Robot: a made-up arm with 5 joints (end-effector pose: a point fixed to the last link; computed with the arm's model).
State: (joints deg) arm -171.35 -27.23 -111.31 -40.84 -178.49
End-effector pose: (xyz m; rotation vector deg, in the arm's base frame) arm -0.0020 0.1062 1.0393 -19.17 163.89 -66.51
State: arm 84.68 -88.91 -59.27 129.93 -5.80
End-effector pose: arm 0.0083 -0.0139 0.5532 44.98 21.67 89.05
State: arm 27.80 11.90 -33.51 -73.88 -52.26
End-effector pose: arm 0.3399 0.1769 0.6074 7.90 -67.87 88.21
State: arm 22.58 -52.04 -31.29 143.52 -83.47
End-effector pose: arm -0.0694 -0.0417 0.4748 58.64 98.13 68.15
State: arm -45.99 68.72 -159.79 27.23 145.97
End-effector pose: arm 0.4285 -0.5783 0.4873 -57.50 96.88 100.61
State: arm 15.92 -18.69 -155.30 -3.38 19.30
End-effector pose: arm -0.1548 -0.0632 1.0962 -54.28 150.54 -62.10
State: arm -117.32 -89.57 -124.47 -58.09 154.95
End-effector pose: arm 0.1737 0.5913 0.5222 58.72 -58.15 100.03
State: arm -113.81 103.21 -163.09 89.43 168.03
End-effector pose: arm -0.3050 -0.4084 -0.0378 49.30 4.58 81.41
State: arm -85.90 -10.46 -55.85 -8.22 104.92
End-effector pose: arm -0.0747 -0.4086 0.7285 -16.27 142.27 85.06
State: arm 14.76 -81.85 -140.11 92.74 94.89
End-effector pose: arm -0.4011 -0.1663 0.8660 146.01 -98.60 -9.85
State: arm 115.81 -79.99 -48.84 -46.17 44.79
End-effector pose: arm 0.1436 -0.1948 0.8396 -139.34 17.75 -15.73
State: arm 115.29 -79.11 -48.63 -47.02 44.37
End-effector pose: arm 0.1391 -0.1913 0.8416 -139.42 18.83 -16.35
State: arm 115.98 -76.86 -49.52 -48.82 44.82
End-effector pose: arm 0.1385 -0.1825 0.8483 -139.20 17.56 -15.49
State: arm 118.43 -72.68 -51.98 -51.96 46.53
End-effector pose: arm 0.1425 -0.1653 0.8606 -138.47 12.91 -12.49
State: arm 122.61 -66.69 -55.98 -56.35 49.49
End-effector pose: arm 0.1480 -0.1383 0.8769 -136.91 5.03 -7.39
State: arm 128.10 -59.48 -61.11 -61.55 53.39
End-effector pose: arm 0.1502 -0.1026 0.8935 -134.25 -5.14 -0.72
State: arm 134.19 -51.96 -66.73 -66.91 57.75
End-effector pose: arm 0.1454 -0.0631 0.9067 -130.47 -16.13 6.64
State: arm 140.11 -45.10 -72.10 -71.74 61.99
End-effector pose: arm 0.1338 -0.0266 0.9146 -125.99 -26.45 13.71
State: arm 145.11 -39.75 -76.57 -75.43 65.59
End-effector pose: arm 0.1202 0.0013 0.9180 -121.58 -34.85 19.62
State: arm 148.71 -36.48 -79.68 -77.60 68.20
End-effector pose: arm 0.1105 0.0181 0.9191 -118.07 -40.71 23.84
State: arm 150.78 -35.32 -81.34 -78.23 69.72
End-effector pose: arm 0.1083 0.0250 0.9197 -115.94 -44.03 26.24
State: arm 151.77 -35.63 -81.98 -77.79 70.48
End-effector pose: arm 0.1122 0.0255 0.9206 -114.89 -45.65 27.37
